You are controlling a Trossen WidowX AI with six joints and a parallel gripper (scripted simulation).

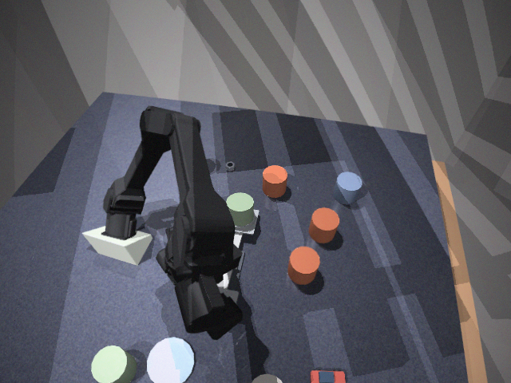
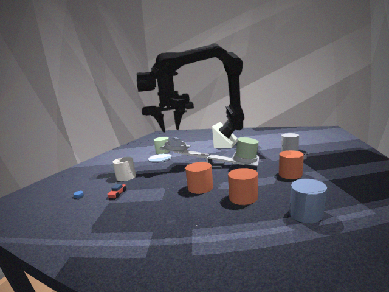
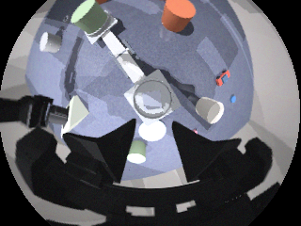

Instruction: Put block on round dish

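Right now the pale block is 10 mm ahead of my gripper tip, 20 mm to the left of it and 40 mm below it. Round my gripper tip: pale blue round dish (60 mm behind, 100 mm to the right, 130 mm below); red toy car (270 mm ahead, 60 mm to the right, 120 mm below); white cylinder (160 mm ahead, 110 mm to the right, 90 mm below).
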